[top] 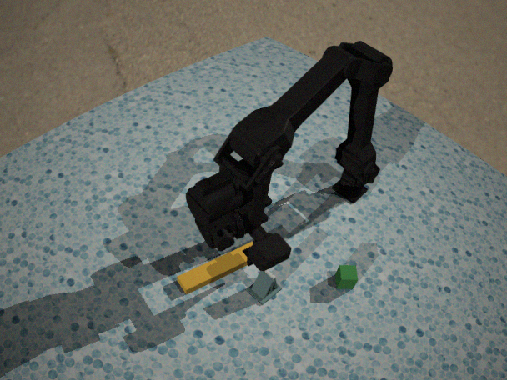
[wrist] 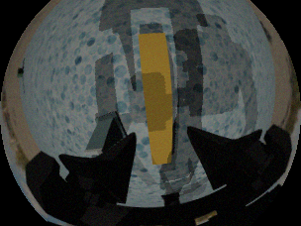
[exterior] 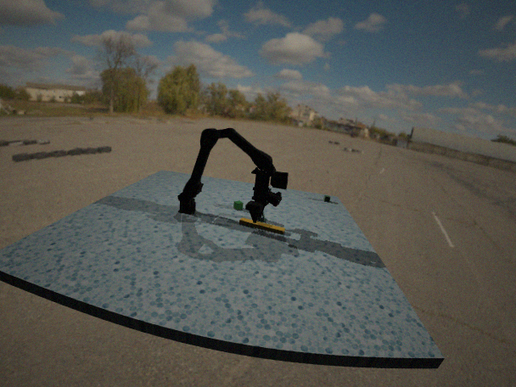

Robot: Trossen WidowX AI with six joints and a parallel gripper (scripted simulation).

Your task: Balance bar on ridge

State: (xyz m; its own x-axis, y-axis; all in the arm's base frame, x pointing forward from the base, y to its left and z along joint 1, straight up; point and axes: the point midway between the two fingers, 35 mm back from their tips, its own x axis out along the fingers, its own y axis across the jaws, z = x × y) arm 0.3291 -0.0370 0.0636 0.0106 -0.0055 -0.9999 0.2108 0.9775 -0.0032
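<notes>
Now: gripper tip 2 cm short of the yellow bar and 2 cm above it.
</notes>
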